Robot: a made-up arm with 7 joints. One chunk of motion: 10 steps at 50 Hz.
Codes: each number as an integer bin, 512 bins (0 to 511) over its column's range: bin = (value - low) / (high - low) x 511, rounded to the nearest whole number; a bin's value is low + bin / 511 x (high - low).
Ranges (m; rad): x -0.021..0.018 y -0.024..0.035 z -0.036..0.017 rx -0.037..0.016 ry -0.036..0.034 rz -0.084..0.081
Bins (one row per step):
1: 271 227 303 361 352 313
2: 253 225 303 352 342 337
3: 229 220 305 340 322 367
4: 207 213 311 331 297 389
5: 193 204 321 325 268 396
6: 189 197 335 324 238 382
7: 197 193 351 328 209 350
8: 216 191 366 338 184 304
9: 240 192 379 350 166 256
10: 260 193 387 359 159 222
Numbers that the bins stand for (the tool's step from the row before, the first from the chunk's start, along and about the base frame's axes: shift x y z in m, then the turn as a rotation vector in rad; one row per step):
1: -0.00032 0.00221 -0.00457 0.00044 0.01222 0.01707
2: -0.00169 0.00198 -0.00457 -0.00049 0.01085 0.02482
3: -0.00352 0.00140 -0.00437 -0.00174 0.00811 0.03450
4: -0.00520 0.00059 -0.00374 -0.00267 0.00468 0.04161
5: -0.00627 -0.00045 -0.00271 -0.00329 0.00071 0.04387
6: -0.00658 -0.00125 -0.00125 -0.00340 -0.00340 0.03935
7: -0.00596 -0.00172 0.00041 -0.00298 -0.00737 0.02901
8: -0.00451 -0.00195 0.00196 -0.00194 -0.01079 0.01416
9: -0.00268 -0.00183 0.00331 -0.00070 -0.01326 -0.00134
10: -0.00116 -0.00172 0.00414 0.00023 -0.01422 -0.01232

